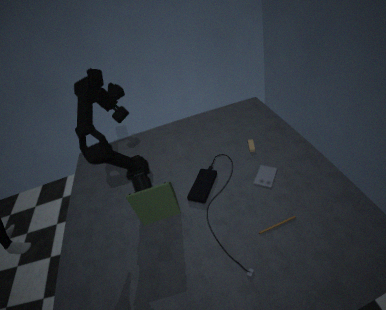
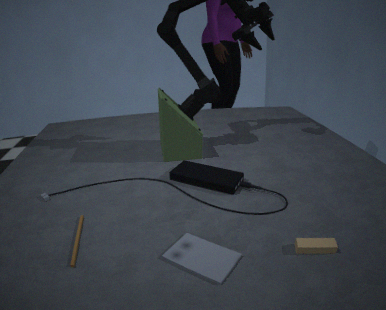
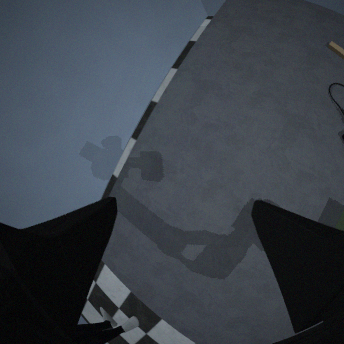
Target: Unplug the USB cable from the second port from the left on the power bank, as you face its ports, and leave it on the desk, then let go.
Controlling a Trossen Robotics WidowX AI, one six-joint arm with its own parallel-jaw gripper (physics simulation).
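Pixels of known places: gripper, between the fingertips: (image 2: 267, 44) (image 3: 186, 207); arm's base, origin of its link: (image 1: 143, 190) (image 2: 185, 112).
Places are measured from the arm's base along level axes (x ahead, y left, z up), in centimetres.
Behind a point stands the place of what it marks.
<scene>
The black power bank (image 1: 202, 186) @(z -9.4, x 24.1, y 2.4 cm) (image 2: 206, 176) @(z -9.3, x 26.6, y 3.8 cm) lies flat on the grey desk (image 1: 100, 260) @(z -11.5, x -23.2, y -21.0 cm) (image 2: 125, 280) @(z -11.5, x 58.0, y -13.6 cm) (image 3: 225, 100) @(z -11.5, x 16.8, y 45.9 cm). The black USB cable (image 1: 232, 170) @(z -11.3, x 40.0, y 8.8 cm) (image 2: 286, 202) @(z -11.2, x 38.5, y 21.4 cm) (image 3: 330, 93) @(z -10.8, x 34.7, y 20.8 cm) has its dark plug (image 1: 210, 167) @(z -10.1, x 30.4, y 13.4 cm) (image 2: 246, 184) @(z -10.1, x 30.6, y 13.3 cm) at the port end of the power bank; the exact port is too small to tell. The cable loops back beside the power bank to a pale connector (image 1: 250, 272) @(z -11.2, x 31.7, y -38.9 cm) (image 2: 45, 196) @(z -10.5, x 32.2, y -38.4 cm) lying on the desk. My gripper (image 1: 125, 103) (image 2: 266, 44) @(z 23.0, x -3.5, y 28.8 cm) (image 3: 186, 207) @(z 23.0, x -3.5, y 28.8 cm) is open and empty, raised high and well away from the power bank and plug.
A green slanted panel (image 1: 154, 204) @(z -0.8, x 4.1, y -8.1 cm) (image 2: 180, 132) @(z -2.5, x 11.9, y -2.0 cm) stands by the arm's base, near the power bank. A pale flat box (image 1: 265, 176) @(z -10.9, x 52.7, y -0.7 cm) (image 2: 202, 257) @(z -10.9, x 53.5, y -0.1 cm), a tan block (image 1: 251, 145) @(z -9.9, x 54.4, y 21.0 cm) (image 2: 316, 245) @(z -9.9, x 55.4, y 21.3 cm) (image 3: 336, 47) @(z -9.9, x 54.6, y 23.2 cm) and an orange stick (image 1: 277, 225) @(z -11.1, x 47.2, y -25.2 cm) (image 2: 77, 241) @(z -11.0, x 48.5, y -24.6 cm) lie beyond the cable.
</scene>
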